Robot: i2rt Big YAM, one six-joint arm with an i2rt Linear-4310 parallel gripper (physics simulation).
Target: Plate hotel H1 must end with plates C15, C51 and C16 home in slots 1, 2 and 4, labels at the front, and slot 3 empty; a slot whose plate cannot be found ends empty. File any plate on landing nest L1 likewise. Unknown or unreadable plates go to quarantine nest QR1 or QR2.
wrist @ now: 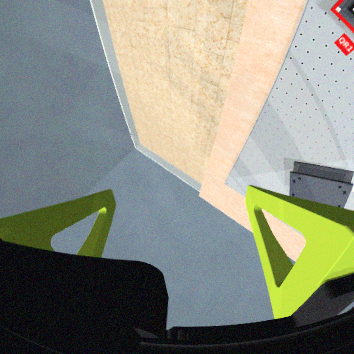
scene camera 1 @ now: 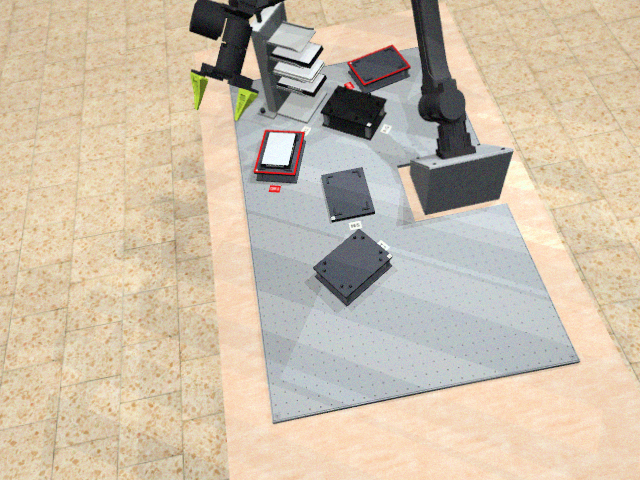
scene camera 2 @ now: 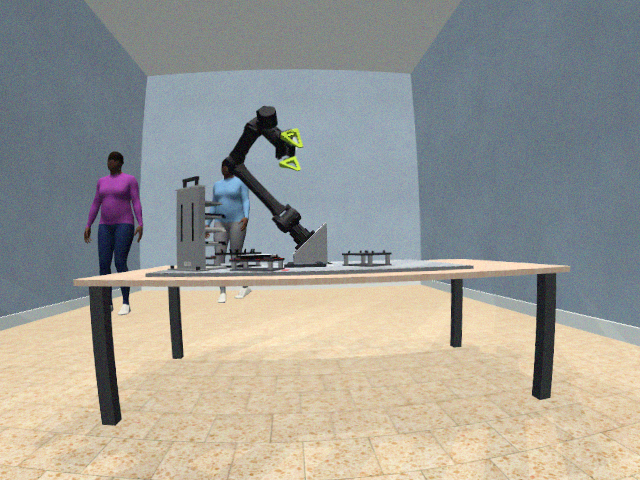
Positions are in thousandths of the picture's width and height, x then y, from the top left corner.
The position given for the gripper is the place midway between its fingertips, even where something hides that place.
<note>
The gripper (scene camera 1: 338, 241) is open and holds nothing. Further things: a flat nest N6 (scene camera 1: 543, 403).
The gripper also shows in the wrist view (wrist: 504, 552) and in scene camera 2 (scene camera 2: 470, 332).
</note>
